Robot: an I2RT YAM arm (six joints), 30 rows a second.
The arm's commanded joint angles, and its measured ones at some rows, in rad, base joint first. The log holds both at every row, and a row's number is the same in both.
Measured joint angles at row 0:
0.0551 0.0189 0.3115 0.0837 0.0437 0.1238
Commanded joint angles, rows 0 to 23:
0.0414 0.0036 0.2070 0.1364 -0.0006 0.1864
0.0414 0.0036 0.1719 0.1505 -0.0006 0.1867
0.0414 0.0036 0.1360 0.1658 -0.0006 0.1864
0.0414 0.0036 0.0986 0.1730 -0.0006 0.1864
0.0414 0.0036 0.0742 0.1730 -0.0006 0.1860
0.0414 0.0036 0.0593 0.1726 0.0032 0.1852
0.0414 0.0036 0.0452 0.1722 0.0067 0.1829
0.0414 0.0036 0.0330 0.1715 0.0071 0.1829
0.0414 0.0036 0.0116 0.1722 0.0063 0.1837
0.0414 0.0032 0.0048 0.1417 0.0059 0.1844
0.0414 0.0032 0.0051 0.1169 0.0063 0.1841
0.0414 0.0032 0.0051 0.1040 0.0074 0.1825
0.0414 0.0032 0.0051 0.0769 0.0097 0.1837
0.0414 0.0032 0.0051 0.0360 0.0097 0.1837
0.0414 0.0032 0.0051 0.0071 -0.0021 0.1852
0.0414 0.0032 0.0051 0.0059 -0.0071 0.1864
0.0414 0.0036 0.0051 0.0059 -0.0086 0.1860
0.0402 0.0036 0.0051 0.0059 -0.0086 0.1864
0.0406 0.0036 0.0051 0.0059 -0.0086 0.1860
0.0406 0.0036 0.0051 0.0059 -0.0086 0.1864
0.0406 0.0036 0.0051 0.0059 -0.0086 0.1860
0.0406 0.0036 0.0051 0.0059 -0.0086 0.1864
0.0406 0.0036 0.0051 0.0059 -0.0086 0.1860
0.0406 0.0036 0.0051 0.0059 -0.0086 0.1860
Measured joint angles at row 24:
0.0467 0.0154 0.0063 0.0036 0.0071 0.1722
